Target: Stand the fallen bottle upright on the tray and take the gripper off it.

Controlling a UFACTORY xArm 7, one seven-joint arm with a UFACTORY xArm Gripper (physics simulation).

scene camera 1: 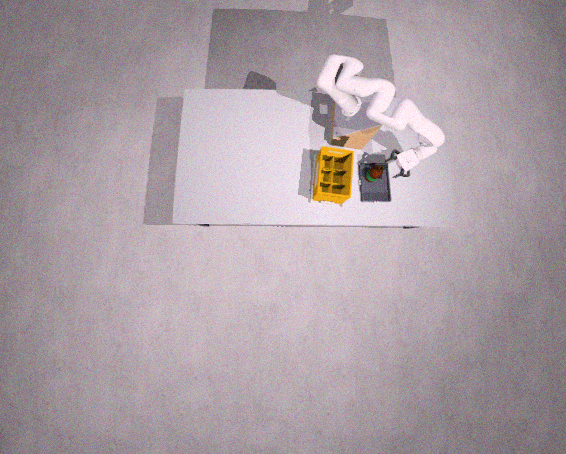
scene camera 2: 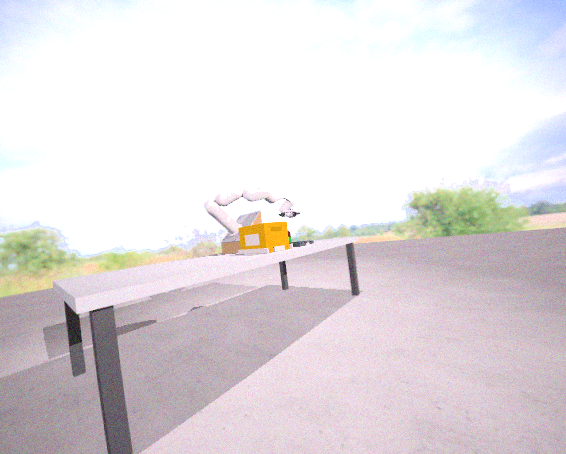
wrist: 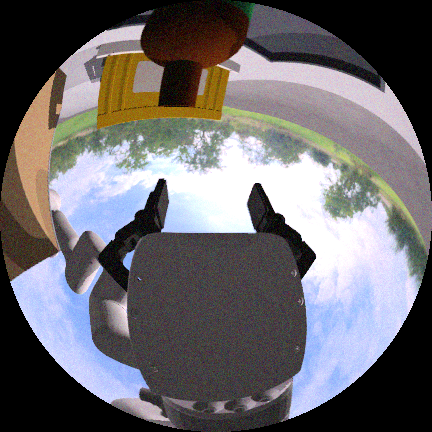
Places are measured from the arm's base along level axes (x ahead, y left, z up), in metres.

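Pixels of known places: gripper, fingertip midpoint: [scene camera 1: 389, 169] [scene camera 2: 287, 214] [wrist: 209, 190]; arm's base, origin of the base link: [scene camera 1: 351, 106] [scene camera 2: 236, 230].
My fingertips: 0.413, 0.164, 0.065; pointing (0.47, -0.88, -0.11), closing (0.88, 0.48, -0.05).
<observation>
For each thing: its middle in the pictures, then the offset to it from my fingertips, as dx, dy, dz. Level surfaces: height alone.
- brown bottle, body centre: [scene camera 1: 375, 172] [scene camera 2: 285, 235] -0.038, -0.004, -0.155
- dark tray, body centre: [scene camera 1: 374, 182] [scene camera 2: 292, 244] +0.000, +0.020, -0.225
- yellow crate, body centre: [wrist: 157, 85] [scene camera 1: 332, 176] [scene camera 2: 263, 238] -0.004, -0.279, -0.150
- white table, its level: dz -0.238
The brown bottle [scene camera 1: 376, 172] [scene camera 2: 289, 238] [wrist: 195, 37] with a green label stands upright on the dark tray [scene camera 1: 376, 192] [scene camera 2: 303, 243] [wrist: 310, 45], towards the tray's back half. In the wrist view its rounded shoulder and neck show at the top, beyond the fingertips; its base is out of that view. In scene camera 2 the yellow crate hides part of it. My gripper [scene camera 1: 392, 167] [scene camera 2: 289, 214] [wrist: 209, 190] is wide open with nothing between the fingers. It is apart from the bottle, to its right in scene camera 1 and higher than it in scene camera 2.
A yellow crate [scene camera 1: 332, 198] [scene camera 2: 277, 240] [wrist: 112, 85] with compartments stands left of the tray in scene camera 1. An open cardboard box [scene camera 1: 364, 137] [scene camera 2: 230, 247] [wrist: 35, 140] stands behind the crate, near the arm. All stand on a white table [scene camera 1: 240, 160] [scene camera 2: 200, 267].
</observation>
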